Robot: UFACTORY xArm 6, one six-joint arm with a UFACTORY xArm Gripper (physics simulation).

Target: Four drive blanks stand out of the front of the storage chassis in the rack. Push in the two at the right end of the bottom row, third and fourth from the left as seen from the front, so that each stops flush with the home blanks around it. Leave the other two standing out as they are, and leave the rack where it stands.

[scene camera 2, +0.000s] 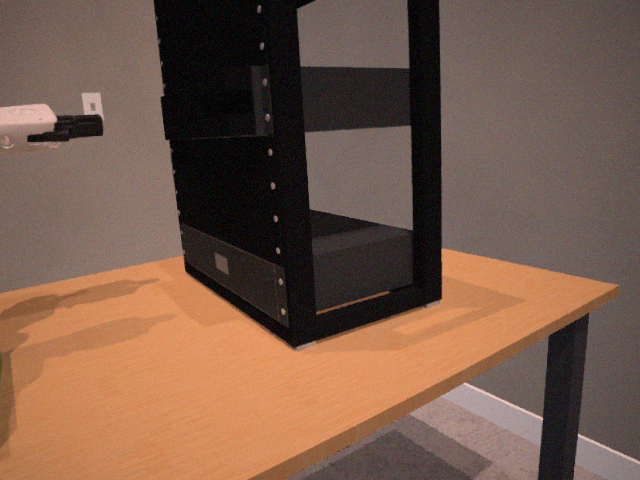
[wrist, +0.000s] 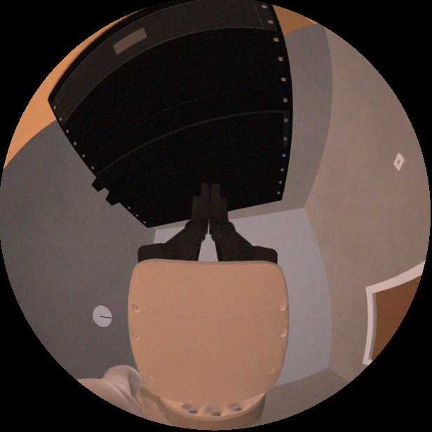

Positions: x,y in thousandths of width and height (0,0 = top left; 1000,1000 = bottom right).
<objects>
black rack: scene camera 2 387,482; wrist 557,323
</objects>
